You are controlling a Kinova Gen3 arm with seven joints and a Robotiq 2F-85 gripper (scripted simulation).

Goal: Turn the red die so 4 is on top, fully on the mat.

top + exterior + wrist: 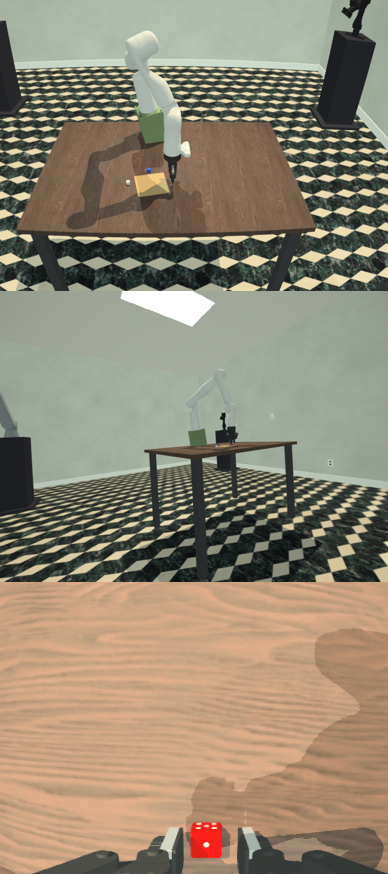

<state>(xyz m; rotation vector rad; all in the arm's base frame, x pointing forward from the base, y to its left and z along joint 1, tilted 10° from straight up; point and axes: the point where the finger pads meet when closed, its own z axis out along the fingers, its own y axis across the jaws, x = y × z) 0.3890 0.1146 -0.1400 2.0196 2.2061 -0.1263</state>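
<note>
The red die lies 30 mm below my hand. The rest, counted from my hand: mat (100 mm to the right, 30 mm below, 20 mm ahead); white die (200 mm to the right, 30 mm below, 20 mm ahead); blue die (110 mm to the right, 80 mm behind, 30 mm below).
</note>
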